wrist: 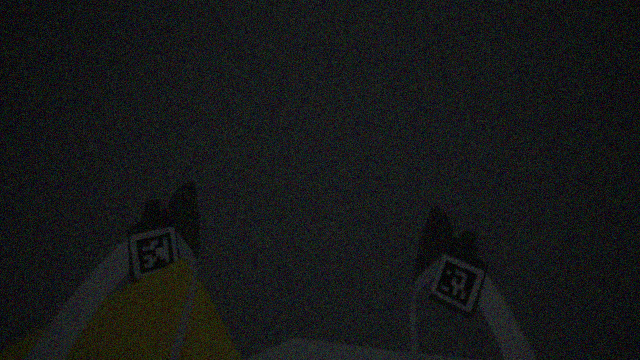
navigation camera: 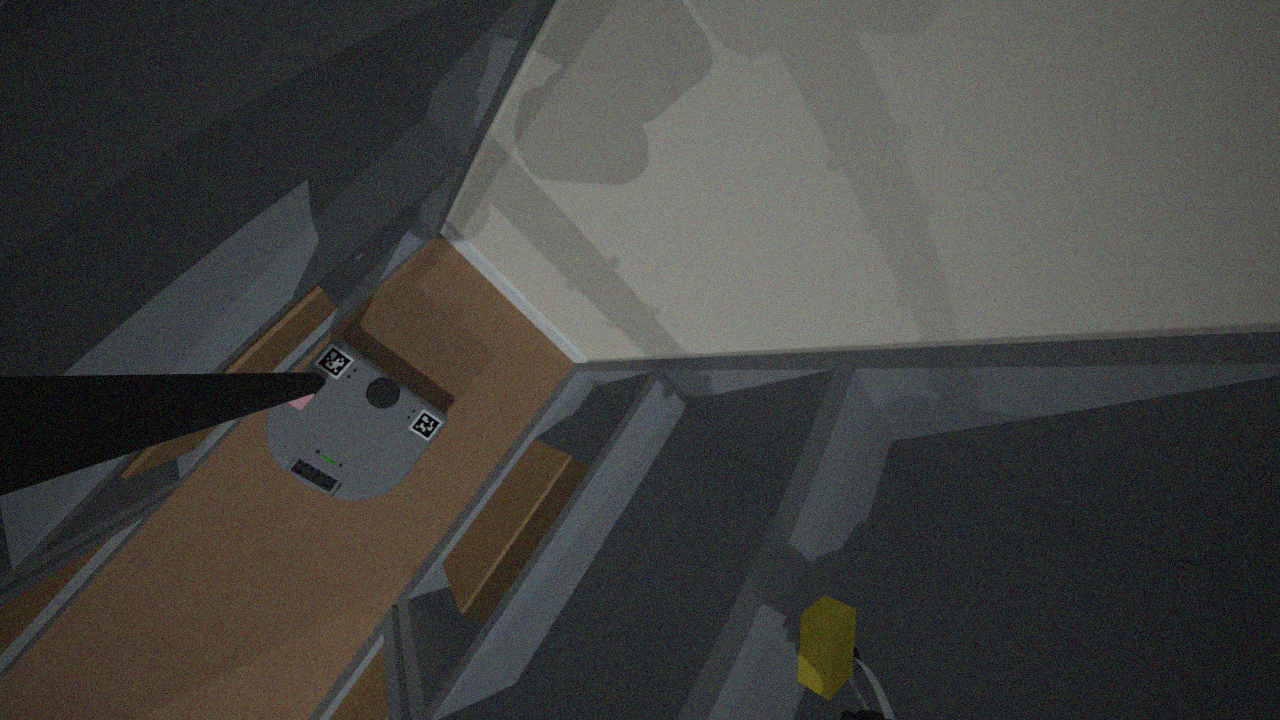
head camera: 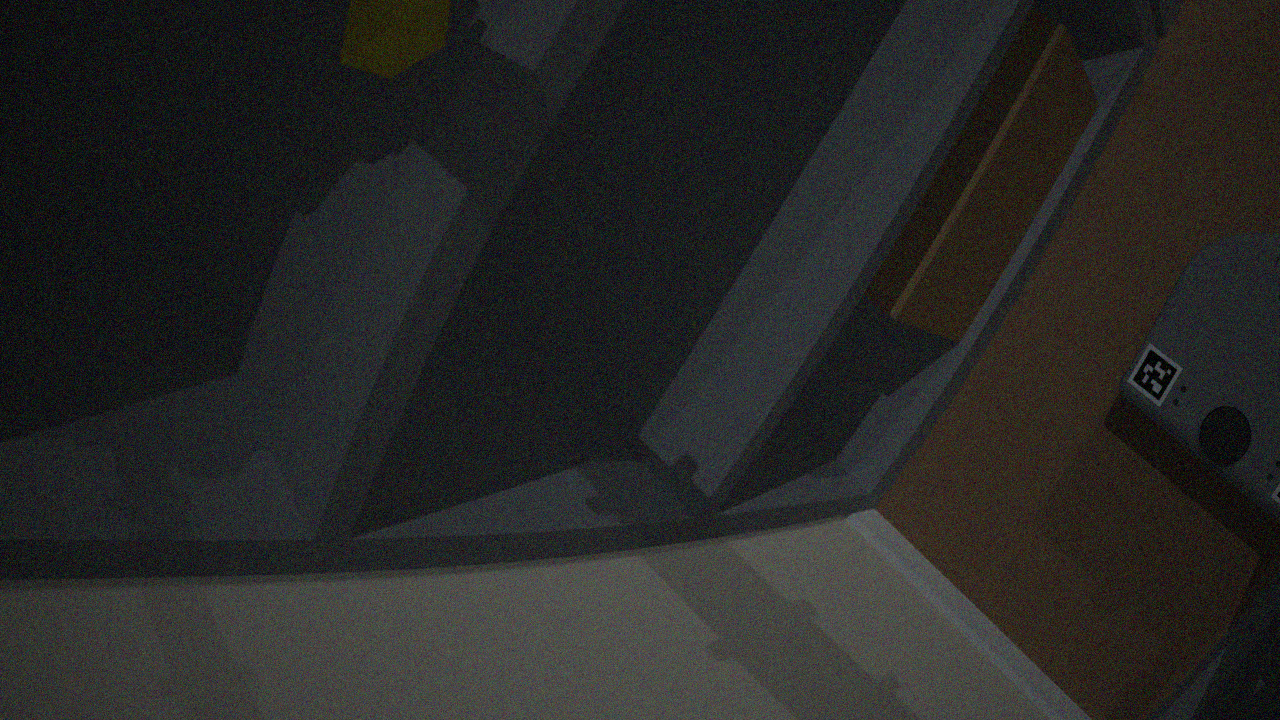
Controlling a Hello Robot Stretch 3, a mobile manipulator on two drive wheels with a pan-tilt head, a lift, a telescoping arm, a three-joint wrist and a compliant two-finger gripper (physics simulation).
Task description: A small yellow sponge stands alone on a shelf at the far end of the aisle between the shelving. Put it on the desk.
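Seen in the pictures: robot's base, link origin: (navigation camera: 382, 391) (head camera: 1222, 432).
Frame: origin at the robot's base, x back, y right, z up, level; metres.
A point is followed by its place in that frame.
Note:
The yellow sponge (head camera: 395, 34) {x -0.071, y 0.514, z 1.027 m} (navigation camera: 827, 646) {x -0.047, y 0.525, z 1.029 m} (wrist: 145, 315) stands on a dark grey shelf. It shows at the top edge in the head camera view, at the lower right in the navigation camera view, and at the lower left in the wrist view. My gripper (wrist: 311, 221) {x 0.019, y 0.664, z 0.999 m} is open, with its two fingertips wide apart and no object between them. In the wrist view the sponge lies behind and beside the left finger, outside the gap; whether they touch I cannot tell. In the navigation camera view part of a finger shows right beside the sponge. The desk does not show.
My grey base (navigation camera: 349, 438) {x 0.126, y 0.007, z 0.159 m} stands on the brown floor (navigation camera: 295, 582) {x 0.536, y 0.131, z 0.000 m} of the narrow aisle, with shelving on both sides. Brown boxes (navigation camera: 510, 523) {x 0.086, y 0.424, z 0.294 m} (head camera: 1002, 188) {x 0.081, y 0.424, z 0.262 m} lie on low shelves. A beige wall (navigation camera: 760, 223) {x -0.466, y 0.178, z 0.938 m} (head camera: 402, 644) {x -0.459, y 0.360, z 0.926 m} closes the aisle's end. The pictures are dark and grainy.

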